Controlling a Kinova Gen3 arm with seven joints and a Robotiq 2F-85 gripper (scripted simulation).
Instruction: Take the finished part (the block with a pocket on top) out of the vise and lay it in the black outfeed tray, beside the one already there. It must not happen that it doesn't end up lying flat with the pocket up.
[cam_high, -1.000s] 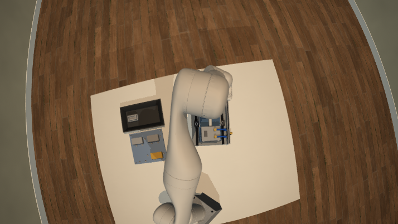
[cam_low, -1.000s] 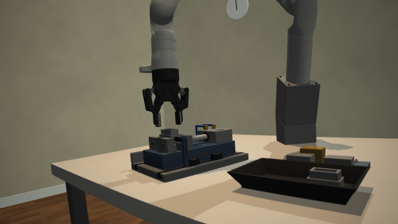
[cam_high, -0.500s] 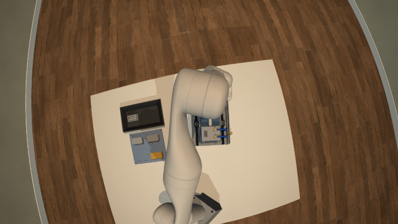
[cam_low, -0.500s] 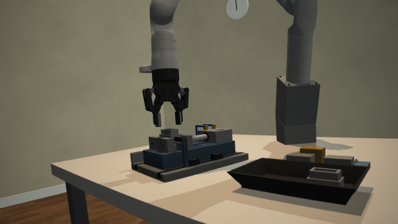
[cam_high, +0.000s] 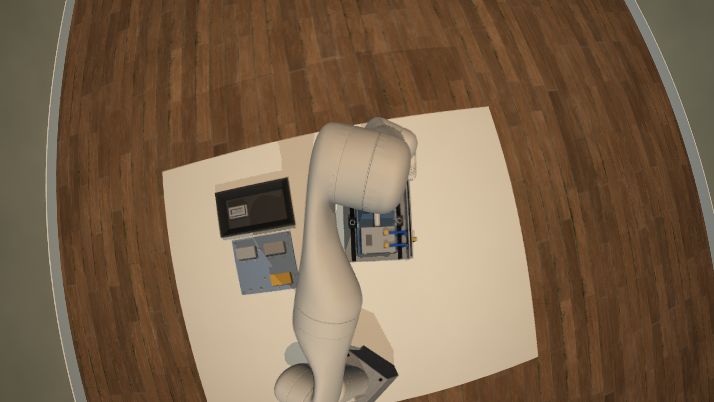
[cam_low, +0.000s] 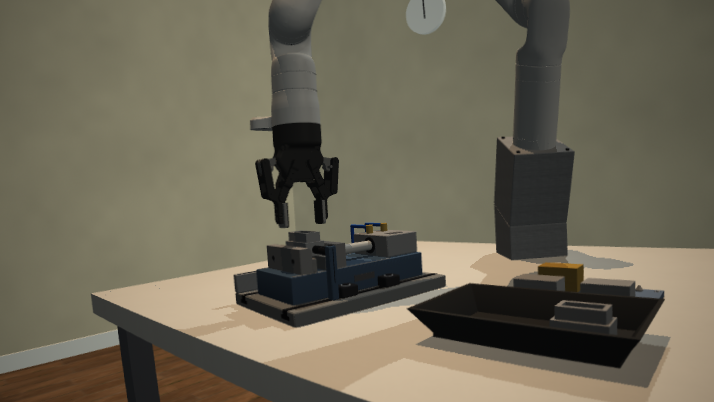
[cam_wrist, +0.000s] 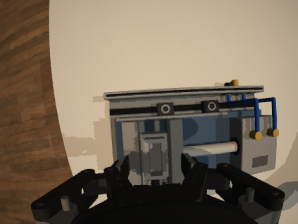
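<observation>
Right now my hand is 80 mm past the rod, 10 mm to the right of it and 60 mm above it. The rest, counted from my hand: yellow block 230 mm behind, 310 mm to the left, 110 mm below; then fixture plate 180 mm behind, 360 mm to the left, 130 mm below; then blue vise 70 mm behind, 10 mm to the left, 100 mm below.
</observation>
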